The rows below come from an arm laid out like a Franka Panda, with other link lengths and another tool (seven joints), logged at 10 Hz.
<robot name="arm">
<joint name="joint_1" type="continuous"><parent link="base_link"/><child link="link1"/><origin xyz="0 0 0.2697"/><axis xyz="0 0 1"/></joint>
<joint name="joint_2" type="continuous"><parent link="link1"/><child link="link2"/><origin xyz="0 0 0"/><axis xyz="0 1 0"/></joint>
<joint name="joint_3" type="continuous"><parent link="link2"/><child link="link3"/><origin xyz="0 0 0.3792"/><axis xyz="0 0 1"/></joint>
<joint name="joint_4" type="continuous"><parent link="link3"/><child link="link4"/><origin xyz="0.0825 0 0"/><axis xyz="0 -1 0"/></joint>
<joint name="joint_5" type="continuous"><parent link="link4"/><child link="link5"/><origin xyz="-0.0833 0 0.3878"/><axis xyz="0 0 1"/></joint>
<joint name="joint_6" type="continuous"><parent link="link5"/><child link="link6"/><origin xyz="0 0 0"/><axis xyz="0 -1 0"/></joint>
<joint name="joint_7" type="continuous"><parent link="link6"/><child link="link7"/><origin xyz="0.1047 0 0"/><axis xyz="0 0 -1"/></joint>
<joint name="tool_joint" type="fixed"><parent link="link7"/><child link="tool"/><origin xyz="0.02 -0.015 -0.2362" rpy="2.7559 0 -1.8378"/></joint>
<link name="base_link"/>
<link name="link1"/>
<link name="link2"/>
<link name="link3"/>
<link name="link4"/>
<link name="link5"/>
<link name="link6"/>
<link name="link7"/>
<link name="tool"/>
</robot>
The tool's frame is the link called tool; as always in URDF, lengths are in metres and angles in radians. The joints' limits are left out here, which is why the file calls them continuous.
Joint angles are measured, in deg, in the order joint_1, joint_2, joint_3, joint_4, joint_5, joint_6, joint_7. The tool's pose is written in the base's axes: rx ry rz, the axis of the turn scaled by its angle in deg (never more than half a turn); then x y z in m. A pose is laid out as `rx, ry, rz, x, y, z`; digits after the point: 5 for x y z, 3 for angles.
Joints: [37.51 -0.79 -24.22 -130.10 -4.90 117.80 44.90]
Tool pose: 58.418, -146.351, -25.604, 0.48627, 0.07595, 0.21699
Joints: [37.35 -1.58 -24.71 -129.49 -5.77 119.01 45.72]
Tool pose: 58.682, -149.186, -25.002, 0.49769, 0.07099, 0.22928
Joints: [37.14 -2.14 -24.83 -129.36 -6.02 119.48 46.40]
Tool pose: 58.261, -150.704, -25.039, 0.50124, 0.06841, 0.23530
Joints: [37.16 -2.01 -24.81 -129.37 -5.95 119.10 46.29]
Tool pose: 58.087, -150.208, -25.058, 0.49945, 0.06840, 0.23371
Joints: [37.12 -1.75 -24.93 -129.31 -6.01 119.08 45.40]
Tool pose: 58.891, -149.513, -24.875, 0.50027, 0.06696, 0.23210
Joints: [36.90 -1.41 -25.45 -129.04 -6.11 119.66 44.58]
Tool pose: 59.342, -149.822, -24.700, 0.50569, 0.06134, 0.23219
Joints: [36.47 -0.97 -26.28 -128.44 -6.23 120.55 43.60]
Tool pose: 59.656, -150.801, -24.465, 0.51520, 0.05167, 0.23446
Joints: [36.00 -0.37 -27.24 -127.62 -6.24 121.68 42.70]
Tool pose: 59.760, -152.247, -24.182, 0.52699, 0.04078, 0.23762
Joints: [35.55 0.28 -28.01 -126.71 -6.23 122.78 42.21]
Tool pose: 59.602, -153.877, -23.758, 0.53868, 0.03137, 0.24128
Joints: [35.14 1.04 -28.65 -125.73 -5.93 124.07 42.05]
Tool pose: 59.160, -155.866, -23.501, 0.55096, 0.02397, 0.24499
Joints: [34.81 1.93 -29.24 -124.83 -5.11 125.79 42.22]
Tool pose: 58.283, -158.382, -23.700, 0.56374, 0.01876, 0.24770
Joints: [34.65 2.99 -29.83 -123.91 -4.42 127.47 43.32]
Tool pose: 56.366, -161.248, -23.659, 0.57597, 0.01435, 0.24941
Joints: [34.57 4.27 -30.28 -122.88 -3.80 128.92 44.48]
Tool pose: 54.483, -163.714, -23.383, 0.58782, 0.01162, 0.24985
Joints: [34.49 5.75 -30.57 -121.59 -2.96 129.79 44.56]
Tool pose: 53.788, -165.016, -23.138, 0.59931, 0.01076, 0.24940
